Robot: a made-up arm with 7 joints.
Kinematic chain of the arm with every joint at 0, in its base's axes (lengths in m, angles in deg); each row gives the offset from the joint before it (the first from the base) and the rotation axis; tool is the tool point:
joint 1: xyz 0 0 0.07 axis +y
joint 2: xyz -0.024 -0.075 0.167 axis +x
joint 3: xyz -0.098 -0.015 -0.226 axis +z
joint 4: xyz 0 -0.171 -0.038 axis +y
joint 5: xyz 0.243 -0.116 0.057 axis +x
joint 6: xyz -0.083 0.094 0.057 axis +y
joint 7: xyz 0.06 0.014 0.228 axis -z
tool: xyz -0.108 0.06 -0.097
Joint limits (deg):
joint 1: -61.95..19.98
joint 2: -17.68..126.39
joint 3: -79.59..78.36
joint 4: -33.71..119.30
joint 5: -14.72..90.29
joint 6: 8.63..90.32
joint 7: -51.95..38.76
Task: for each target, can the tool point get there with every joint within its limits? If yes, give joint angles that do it. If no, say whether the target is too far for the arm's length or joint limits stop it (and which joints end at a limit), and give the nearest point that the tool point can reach.
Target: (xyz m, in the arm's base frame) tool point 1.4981 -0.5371 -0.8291
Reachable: no: too far | nearest point 0.4689 -0.2579 -0.3036 | short by 1.189 m
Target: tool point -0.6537 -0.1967 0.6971
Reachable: no: joint limits stop it (at a limit: joint 2, joint 3, joint 5, joint 6, joint 7) | nearest point -0.4645 -0.1771 0.5156 | short by 0.263 m
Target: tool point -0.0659 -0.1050 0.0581
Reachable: yes | joints -48.46 85.53 9.78 -20.45 -2.02 16.22 -5.47
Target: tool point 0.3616 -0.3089 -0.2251
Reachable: yes | joints -11.31 0.79 37.36 90.95 81.92 67.37 -23.08
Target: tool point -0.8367 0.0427 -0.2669
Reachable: no: joint limits stop it (at a limit: joint 3, joint 4, joint 5, joint 7) | nearest point -0.6677 0.0242 -0.1989 | short by 0.183 m
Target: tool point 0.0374 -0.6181 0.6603
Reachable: no: joint limits stop it (at a limit: joint 1, joint 2, joint 4, joint 5, joint 7) | nearest point -0.0102 -0.5035 0.4957 | short by 0.206 m
